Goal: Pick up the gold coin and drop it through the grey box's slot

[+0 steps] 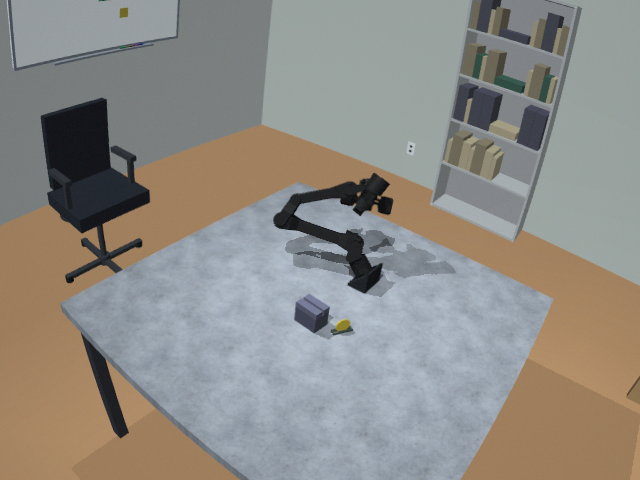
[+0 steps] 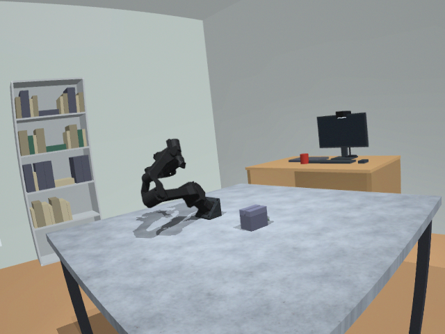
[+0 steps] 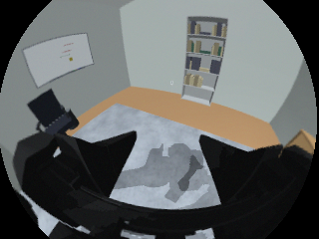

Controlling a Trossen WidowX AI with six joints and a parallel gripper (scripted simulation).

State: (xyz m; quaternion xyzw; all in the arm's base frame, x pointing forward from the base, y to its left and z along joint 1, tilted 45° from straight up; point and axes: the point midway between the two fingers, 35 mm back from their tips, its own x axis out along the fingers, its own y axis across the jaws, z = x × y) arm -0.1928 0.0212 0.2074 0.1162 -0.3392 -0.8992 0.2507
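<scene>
Now: gripper tip 49 cm short of the gold coin, 22 cm to the right of it and 16 cm above it.
</scene>
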